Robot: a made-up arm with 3 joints. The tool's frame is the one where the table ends. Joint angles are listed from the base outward.
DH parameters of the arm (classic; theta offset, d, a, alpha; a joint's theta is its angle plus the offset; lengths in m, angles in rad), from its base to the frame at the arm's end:
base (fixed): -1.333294 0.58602 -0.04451 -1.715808
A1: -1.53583 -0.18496 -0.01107 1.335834
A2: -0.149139 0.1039 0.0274 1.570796
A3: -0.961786 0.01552 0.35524 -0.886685
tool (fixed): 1.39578 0.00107 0 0
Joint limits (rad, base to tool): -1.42..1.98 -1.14..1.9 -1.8..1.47
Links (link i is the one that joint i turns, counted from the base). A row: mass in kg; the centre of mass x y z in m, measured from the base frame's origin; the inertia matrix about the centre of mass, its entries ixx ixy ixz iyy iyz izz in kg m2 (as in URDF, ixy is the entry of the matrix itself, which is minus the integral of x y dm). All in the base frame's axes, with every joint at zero. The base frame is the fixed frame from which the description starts. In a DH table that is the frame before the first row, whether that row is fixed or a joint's. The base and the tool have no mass.
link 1: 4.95; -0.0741 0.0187 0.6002; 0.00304 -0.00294 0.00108 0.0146 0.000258 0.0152
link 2: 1.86; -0.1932 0.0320 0.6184; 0.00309 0 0 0.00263 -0.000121 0.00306
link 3: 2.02; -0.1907 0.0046 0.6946; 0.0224 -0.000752 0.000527 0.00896 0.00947 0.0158
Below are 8 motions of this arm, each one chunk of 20 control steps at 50 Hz.
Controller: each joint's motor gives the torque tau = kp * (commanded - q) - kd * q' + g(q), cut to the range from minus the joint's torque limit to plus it. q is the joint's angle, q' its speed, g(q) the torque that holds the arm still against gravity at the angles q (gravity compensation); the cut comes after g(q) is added. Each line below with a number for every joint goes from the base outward.
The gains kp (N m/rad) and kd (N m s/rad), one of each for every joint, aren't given. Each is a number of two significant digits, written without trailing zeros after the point. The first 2 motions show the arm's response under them.
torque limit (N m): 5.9 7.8 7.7
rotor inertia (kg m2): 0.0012 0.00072 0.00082
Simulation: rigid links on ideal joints. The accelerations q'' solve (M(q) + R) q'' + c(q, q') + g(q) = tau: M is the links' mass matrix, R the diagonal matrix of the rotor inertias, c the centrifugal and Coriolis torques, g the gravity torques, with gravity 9.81 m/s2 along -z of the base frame. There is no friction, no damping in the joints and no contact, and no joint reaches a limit. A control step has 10 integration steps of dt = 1/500 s. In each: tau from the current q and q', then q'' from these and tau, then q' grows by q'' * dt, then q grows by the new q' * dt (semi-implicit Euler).
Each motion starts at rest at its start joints. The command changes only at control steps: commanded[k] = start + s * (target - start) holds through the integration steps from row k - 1 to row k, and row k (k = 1, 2, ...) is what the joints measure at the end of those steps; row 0 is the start. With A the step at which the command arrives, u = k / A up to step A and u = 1 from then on. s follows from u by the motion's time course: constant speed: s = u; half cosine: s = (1 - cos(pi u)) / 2; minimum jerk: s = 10 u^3 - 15 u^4 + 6 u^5; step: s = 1 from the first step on.
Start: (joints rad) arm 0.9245 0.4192 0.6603
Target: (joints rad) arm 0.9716 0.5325 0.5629
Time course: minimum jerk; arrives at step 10
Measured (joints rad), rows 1 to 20:
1: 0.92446 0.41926 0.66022
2: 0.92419 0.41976 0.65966
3: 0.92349 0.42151 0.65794
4: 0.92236 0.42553 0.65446
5: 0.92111 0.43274 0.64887
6: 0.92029 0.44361 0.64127
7: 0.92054 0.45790 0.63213
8: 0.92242 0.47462 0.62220
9: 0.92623 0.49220 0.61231
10: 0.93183 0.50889 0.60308
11: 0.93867 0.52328 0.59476
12: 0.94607 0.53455 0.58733
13: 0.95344 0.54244 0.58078
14: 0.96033 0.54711 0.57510
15: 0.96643 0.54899 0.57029
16: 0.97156 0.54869 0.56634
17: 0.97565 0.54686 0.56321
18: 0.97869 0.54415 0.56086
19: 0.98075 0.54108 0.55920
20: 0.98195 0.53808 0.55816
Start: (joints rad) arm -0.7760 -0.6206 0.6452
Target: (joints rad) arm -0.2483 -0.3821 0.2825
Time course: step
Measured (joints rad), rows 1 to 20:
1: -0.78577 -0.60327 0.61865
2: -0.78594 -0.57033 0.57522
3: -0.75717 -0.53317 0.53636
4: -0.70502 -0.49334 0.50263
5: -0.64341 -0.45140 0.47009
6: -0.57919 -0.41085 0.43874
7: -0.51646 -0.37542 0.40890
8: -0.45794 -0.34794 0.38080
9: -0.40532 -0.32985 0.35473
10: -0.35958 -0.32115 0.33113
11: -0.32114 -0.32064 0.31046
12: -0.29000 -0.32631 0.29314
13: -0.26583 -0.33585 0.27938
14: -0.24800 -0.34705 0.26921
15: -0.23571 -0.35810 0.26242
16: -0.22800 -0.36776 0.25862
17: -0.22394 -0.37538 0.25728
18: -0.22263 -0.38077 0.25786
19: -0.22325 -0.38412 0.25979
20: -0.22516 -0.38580 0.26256
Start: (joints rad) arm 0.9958 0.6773 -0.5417
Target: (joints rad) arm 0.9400 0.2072 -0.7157
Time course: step
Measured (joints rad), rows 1 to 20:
1: 0.99090 0.56404 -0.55145
2: 0.97639 0.43865 -0.57407
3: 0.96344 0.35375 -0.59937
4: 0.95559 0.30007 -0.62315
5: 0.95188 0.26634 -0.64424
6: 0.95075 0.24499 -0.66228
7: 0.95096 0.23139 -0.67722
8: 0.95169 0.22268 -0.68923
9: 0.95244 0.21709 -0.69855
10: 0.95293 0.21350 -0.70554
11: 0.95306 0.21119 -0.71057
12: 0.95281 0.20972 -0.71401
13: 0.95222 0.20878 -0.71621
14: 0.95137 0.20818 -0.71747
15: 0.95032 0.20781 -0.71806
16: 0.94918 0.20758 -0.71818
17: 0.94799 0.20743 -0.71802
18: 0.94683 0.20734 -0.71768
19: 0.94574 0.20729 -0.71727
20: 0.94474 0.20726 -0.71686

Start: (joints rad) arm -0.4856 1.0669 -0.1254
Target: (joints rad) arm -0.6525 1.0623 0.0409
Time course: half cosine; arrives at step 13
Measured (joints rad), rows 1 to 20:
1: -0.48568 1.06691 -0.12528
2: -0.48608 1.06697 -0.12464
3: -0.48721 1.06707 -0.12293
4: -0.48952 1.06721 -0.11954
5: -0.49343 1.06735 -0.11402
6: -0.49924 1.06742 -0.10606
7: -0.50711 1.06738 -0.09560
8: -0.51703 1.06716 -0.08284
9: -0.52880 1.06676 -0.06819
10: -0.54205 1.06615 -0.05224
11: -0.55628 1.06535 -0.03575
12: -0.57086 1.06441 -0.01957
13: -0.58512 1.06337 -0.00457
14: -0.59842 1.06230 0.00856
15: -0.61033 1.06132 0.01945
16: -0.62061 1.06051 0.02808
17: -0.62919 1.05992 0.03462
18: -0.63614 1.05957 0.03933
19: -0.64158 1.05945 0.04252
20: -0.64569 1.05953 0.04449

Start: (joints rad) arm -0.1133 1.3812 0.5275
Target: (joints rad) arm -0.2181 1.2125 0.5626
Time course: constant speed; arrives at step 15
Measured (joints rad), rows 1 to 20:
1: -0.11360 1.38052 0.52758
2: -0.11451 1.37822 0.52788
3: -0.11616 1.37382 0.52848
4: -0.11860 1.36717 0.52941
5: -0.12182 1.35843 0.53066
6: -0.12575 1.34793 0.53220
7: -0.13034 1.33610 0.53398
8: -0.13548 1.32337 0.53596
9: -0.14108 1.31016 0.53810
10: -0.14705 1.29681 0.54036
11: -0.15330 1.28358 0.54270
12: -0.15977 1.27065 0.54510
13: -0.16639 1.25810 0.54753
14: -0.17311 1.24596 0.54999
15: -0.17991 1.23419 0.55246
16: -0.18647 1.22343 0.55486
17: -0.19252 1.21452 0.55708
18: -0.19791 1.20787 0.55902
19: -0.20255 1.20355 0.56064
20: -0.20643 1.20135 0.56194

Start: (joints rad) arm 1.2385 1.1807 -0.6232
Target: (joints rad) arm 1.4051 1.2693 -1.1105
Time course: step
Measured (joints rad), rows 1 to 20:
1: 1.23829 1.20596 -0.65195
2: 1.24604 1.22975 -0.71227
3: 1.26250 1.24456 -0.78389
4: 1.28392 1.25317 -0.85527
5: 1.30673 1.25786 -0.91998
6: 1.32849 1.26029 -0.97494
7: 1.34777 1.26159 -1.01927
8: 1.36396 1.26244 -1.05340
9: 1.37695 1.26319 -1.07851
10: 1.38693 1.26396 -1.09610
11: 1.39428 1.26476 -1.10771
12: 1.39945 1.26555 -1.11478
13: 1.40289 1.26629 -1.11856
14: 1.40503 1.26695 -1.12006
15: 1.40623 1.26752 -1.12009
16: 1.40678 1.26798 -1.11926
17: 1.40691 1.26836 -1.11799
18: 1.40679 1.26865 -1.11658
19: 1.40654 1.26887 -1.11521
20: 1.40624 1.26904 -1.11399

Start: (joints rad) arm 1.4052 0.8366 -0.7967
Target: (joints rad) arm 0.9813 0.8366 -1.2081
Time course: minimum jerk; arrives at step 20
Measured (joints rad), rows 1 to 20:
1: 1.40515 0.83660 -0.79674
2: 1.40474 0.83658 -0.79710
3: 1.40339 0.83654 -0.79834
4: 1.40034 0.83647 -0.80123
5: 1.39487 0.83641 -0.80660
6: 1.38636 0.83634 -0.81520
7: 1.37440 0.83628 -0.82761
8: 1.35880 0.83623 -0.84416
9: 1.33964 0.83622 -0.86487
10: 1.31720 0.83626 -0.88950
11: 1.29201 0.83636 -0.91752
12: 1.26476 0.83654 -0.94814
13: 1.23627 0.83680 -0.98041
14: 1.20746 0.83712 -1.01323
15: 1.17924 0.83747 -1.04546
16: 1.15247 0.83781 -1.07598
17: 1.12790 0.83809 -1.10381
18: 1.10608 0.83827 -1.12816
19: 1.08728 0.83832 -1.14852
20: 1.07144 0.83824 -1.16482

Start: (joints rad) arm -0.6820 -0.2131 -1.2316
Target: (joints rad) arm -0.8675 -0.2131 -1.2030
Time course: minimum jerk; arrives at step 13
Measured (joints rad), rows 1 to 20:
1: -0.68204 -0.21309 -1.23161
2: -0.68238 -0.21301 -1.23168
3: -0.68351 -0.21282 -1.23185
4: -0.68605 -0.21249 -1.23208
5: -0.69061 -0.21208 -1.23225
6: -0.69765 -0.21165 -1.23217
7: -0.70735 -0.21129 -1.23163
8: -0.71962 -0.21109 -1.23045
9: -0.73402 -0.21109 -1.22851
10: -0.74984 -0.21132 -1.22579
11: -0.76622 -0.21175 -1.22238
12: -0.78225 -0.21234 -1.21847
13: -0.79716 -0.21298 -1.21436
14: -0.81052 -0.21354 -1.21039
15: -0.82216 -0.21396 -1.20682
16: -0.83206 -0.21422 -1.20383
17: -0.84032 -0.21435 -1.20148
18: -0.84705 -0.21437 -1.19978
19: -0.85243 -0.21433 -1.19865
20: -0.85665 -0.21423 -1.19804

